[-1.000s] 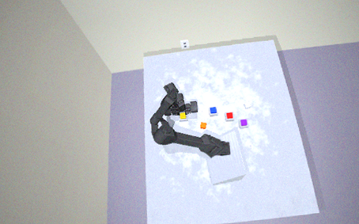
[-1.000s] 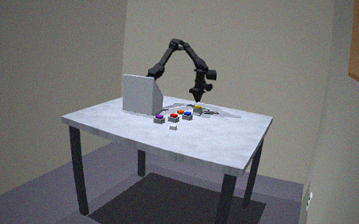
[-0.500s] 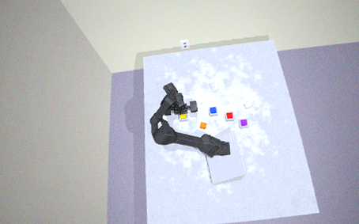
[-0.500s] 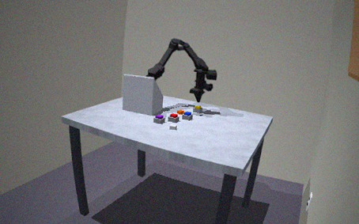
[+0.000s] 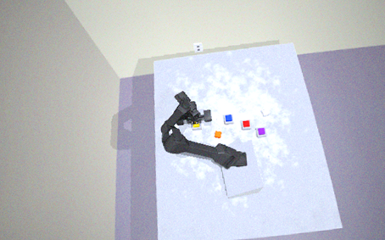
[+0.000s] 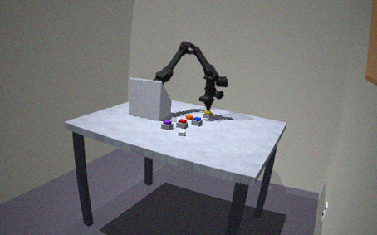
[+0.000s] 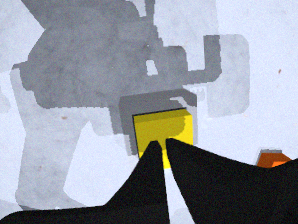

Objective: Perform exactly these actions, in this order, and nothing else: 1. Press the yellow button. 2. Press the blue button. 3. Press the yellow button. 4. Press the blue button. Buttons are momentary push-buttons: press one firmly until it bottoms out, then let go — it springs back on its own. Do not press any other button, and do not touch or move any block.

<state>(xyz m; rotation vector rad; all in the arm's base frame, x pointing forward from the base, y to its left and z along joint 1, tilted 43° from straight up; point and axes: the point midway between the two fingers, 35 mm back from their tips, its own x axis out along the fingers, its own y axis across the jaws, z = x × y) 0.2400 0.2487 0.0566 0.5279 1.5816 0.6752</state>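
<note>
My gripper tip is now 10 mm above the yellow button. From my gripper tip the other things lie so: orange block: 60 mm behind, 120 mm to the right, 30 mm below; then red button: 20 mm behind, 280 mm to the right, 10 mm below; then blue button: 20 mm ahead, 190 mm to the right, 10 mm below.
</note>
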